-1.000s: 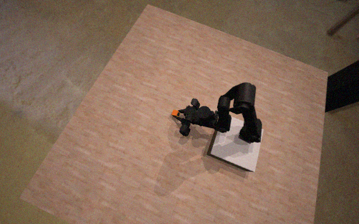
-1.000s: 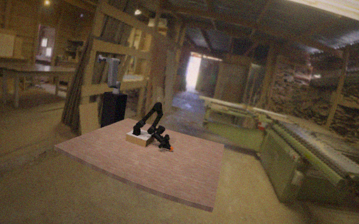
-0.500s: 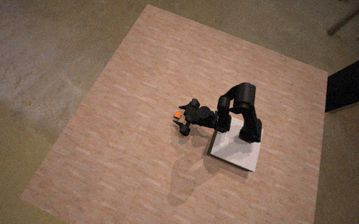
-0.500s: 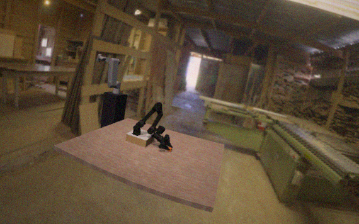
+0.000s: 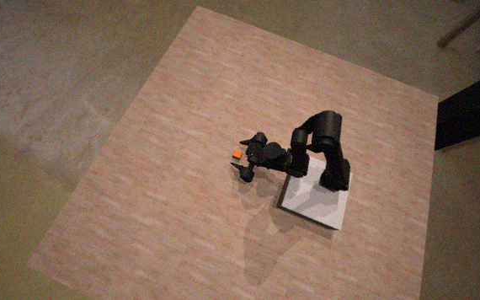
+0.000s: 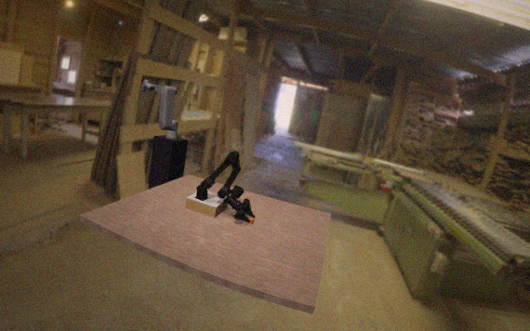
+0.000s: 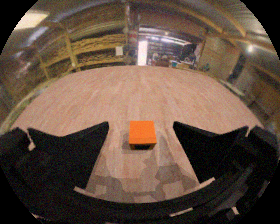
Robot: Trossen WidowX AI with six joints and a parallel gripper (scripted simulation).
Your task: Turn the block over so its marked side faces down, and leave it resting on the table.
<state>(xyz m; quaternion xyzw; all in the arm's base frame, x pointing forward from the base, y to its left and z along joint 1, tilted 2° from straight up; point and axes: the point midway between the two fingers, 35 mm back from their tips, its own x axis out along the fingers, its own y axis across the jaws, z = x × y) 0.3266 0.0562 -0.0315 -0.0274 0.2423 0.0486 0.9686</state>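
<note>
Right now my gripper tip is 2 cm past the orange block and 1 cm above it.
</note>
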